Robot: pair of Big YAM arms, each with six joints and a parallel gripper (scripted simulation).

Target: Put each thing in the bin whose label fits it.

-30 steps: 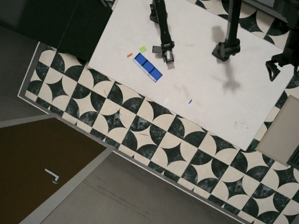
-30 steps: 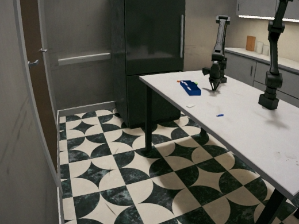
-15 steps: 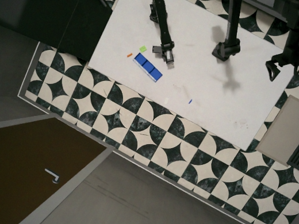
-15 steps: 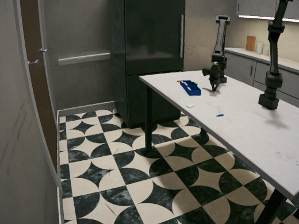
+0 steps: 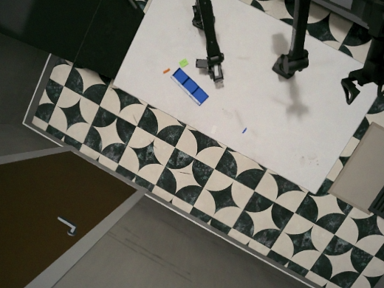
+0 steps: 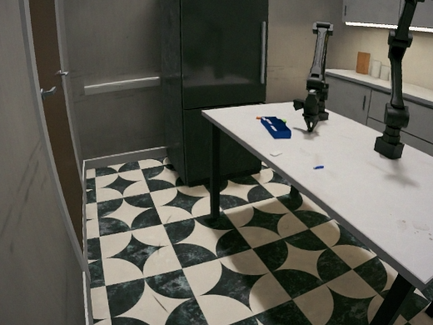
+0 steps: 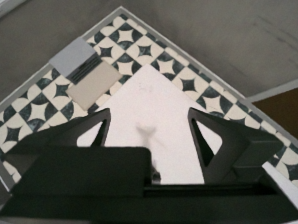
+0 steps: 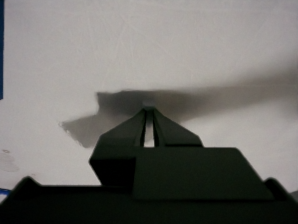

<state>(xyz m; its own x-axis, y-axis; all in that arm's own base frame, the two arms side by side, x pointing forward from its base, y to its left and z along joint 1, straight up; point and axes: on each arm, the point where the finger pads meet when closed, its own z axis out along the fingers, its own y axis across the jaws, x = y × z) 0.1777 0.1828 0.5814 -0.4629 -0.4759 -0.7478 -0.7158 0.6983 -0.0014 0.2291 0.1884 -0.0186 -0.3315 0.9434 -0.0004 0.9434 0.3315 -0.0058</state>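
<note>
My right gripper is now 190 mm to the left of the green piece and 60 mm short of it. Also, from my right hand: orange cylinder: 260 mm to the right, 150 mm ahead; white piece: 310 mm ahead, 180 mm to the left, 10 mm below; tiny grey piece: 10 mm to the right.
</note>
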